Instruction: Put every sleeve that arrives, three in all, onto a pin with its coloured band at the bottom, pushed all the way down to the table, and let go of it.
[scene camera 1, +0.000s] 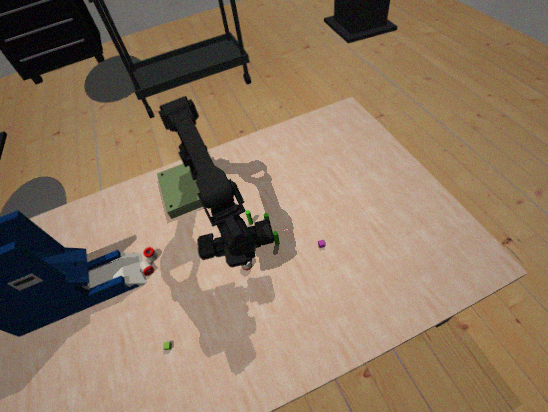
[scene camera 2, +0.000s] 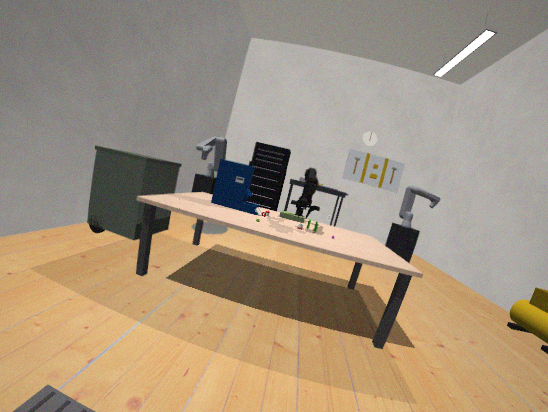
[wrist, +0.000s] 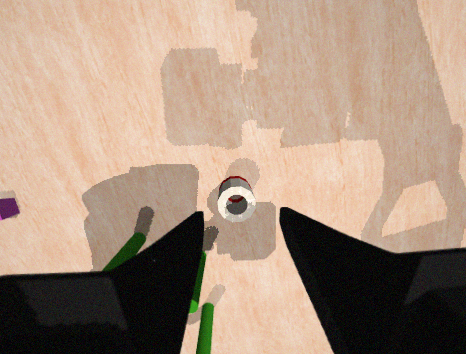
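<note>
A whitish-grey sleeve (scene camera 1: 247, 266) (scene camera 2: 300, 226) (wrist: 236, 204) stands upright on the table, its red band at the bottom, beside the green pins; no green shows in its bore. My gripper (scene camera 1: 238, 245) (scene camera 2: 305, 212) (wrist: 241, 216) is partly open and empty above the sleeve; in the wrist view its fingertips lie either side of it. Three upright green pins show: one pin (scene camera 1: 276, 238) (wrist: 126, 251), a second pin (scene camera 1: 266, 217) and a third pin (scene camera 1: 249, 217). The gripper may hide another. Two more sleeves, a sleeve (scene camera 1: 148, 252) and another sleeve (scene camera 1: 148, 270), show red ends at the chute mouth.
The blue feeder (scene camera 1: 30, 295) (scene camera 2: 232, 185) with its pale chute (scene camera 1: 127, 270) stands left of the arm. A green box (scene camera 1: 177, 192) (scene camera 2: 292, 216) lies beside the arm. A purple cube (scene camera 1: 321, 243) (scene camera 2: 333, 237) (wrist: 7, 208) and a light-green cube (scene camera 1: 167, 345) (scene camera 2: 258, 220) lie on the table (scene camera 1: 400, 240) (scene camera 2: 360, 246).
</note>
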